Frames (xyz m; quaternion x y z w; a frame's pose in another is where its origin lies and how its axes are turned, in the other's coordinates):
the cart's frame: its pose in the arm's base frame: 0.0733 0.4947 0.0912 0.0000 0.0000 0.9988 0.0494
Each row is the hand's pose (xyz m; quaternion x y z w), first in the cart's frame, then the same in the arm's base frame.
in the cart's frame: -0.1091 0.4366 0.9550 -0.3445 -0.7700 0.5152 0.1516
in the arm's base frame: 0.1388 0.0495 1.0462 -0.7520 0.3821 -0.1769 0.5071
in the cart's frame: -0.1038 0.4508 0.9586 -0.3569 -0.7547 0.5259 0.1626
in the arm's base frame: 0.1321 0.0359 1.0498 -0.7362 0.3938 -0.1884 0.5172
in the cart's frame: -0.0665 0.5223 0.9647 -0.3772 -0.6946 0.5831 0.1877
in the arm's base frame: 0.0879 -0.0316 1.0559 -0.6751 0.4111 -0.2163 0.5731
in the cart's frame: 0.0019 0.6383 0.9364 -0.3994 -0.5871 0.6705 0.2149
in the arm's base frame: 0.0084 -0.1403 1.0276 -0.5667 0.4279 -0.2478 0.6591
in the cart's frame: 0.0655 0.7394 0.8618 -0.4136 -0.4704 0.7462 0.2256
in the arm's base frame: -0.0648 -0.2346 0.9530 -0.4494 0.4363 -0.2622 0.7341
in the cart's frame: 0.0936 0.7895 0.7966 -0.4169 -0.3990 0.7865 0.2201
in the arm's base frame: -0.0977 -0.2817 0.8878 -0.3779 0.4361 -0.2587 0.7747
